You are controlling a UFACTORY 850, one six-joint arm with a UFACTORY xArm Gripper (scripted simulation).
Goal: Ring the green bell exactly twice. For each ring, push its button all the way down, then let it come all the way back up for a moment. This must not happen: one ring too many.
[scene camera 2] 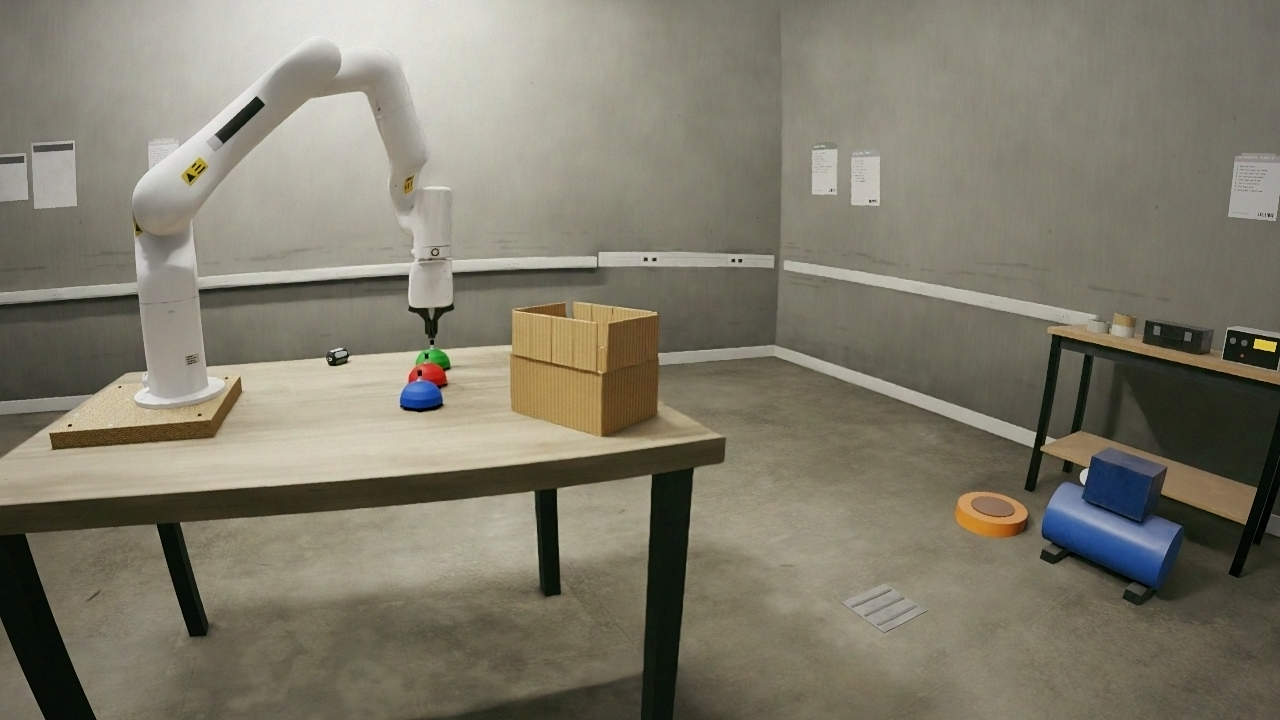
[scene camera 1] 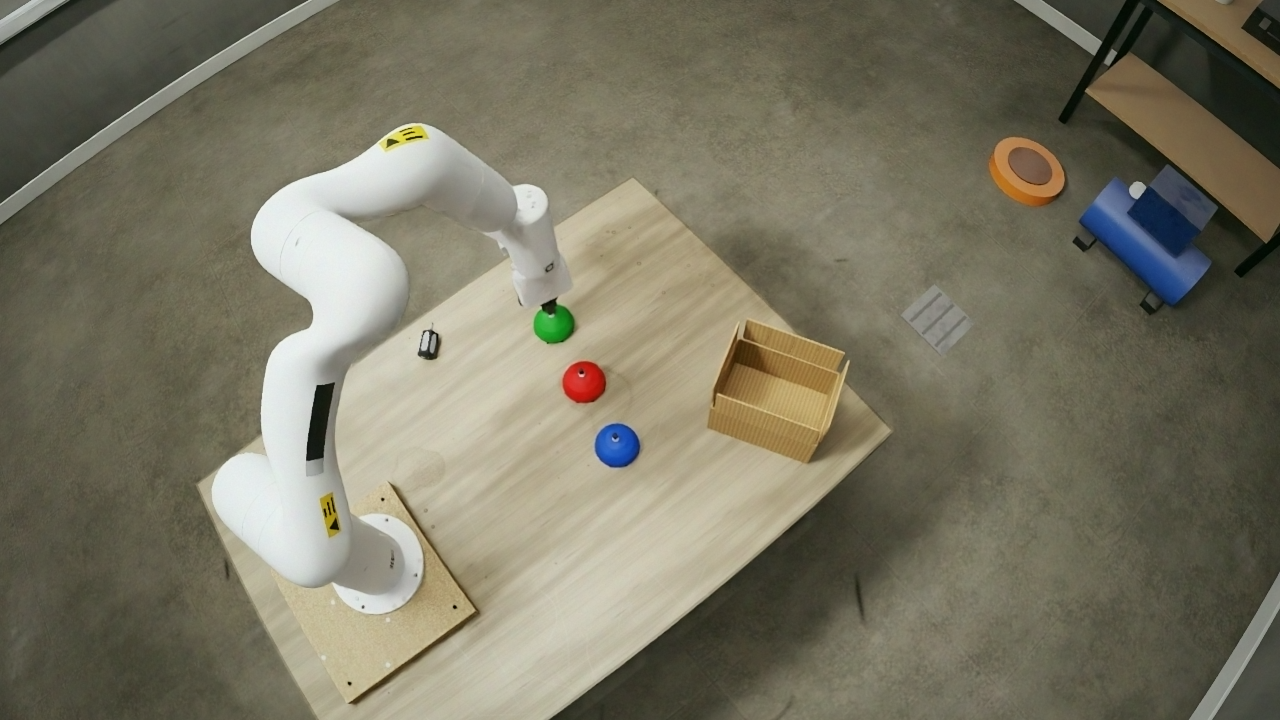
Scene:
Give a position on a blue bell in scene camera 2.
420, 395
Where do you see a green bell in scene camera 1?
At 557, 327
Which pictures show the cardboard box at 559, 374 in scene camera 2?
Scene camera 2 and scene camera 1: all of them.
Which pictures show the blue bell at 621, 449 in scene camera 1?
Scene camera 2 and scene camera 1: all of them.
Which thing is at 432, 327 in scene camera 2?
My gripper.

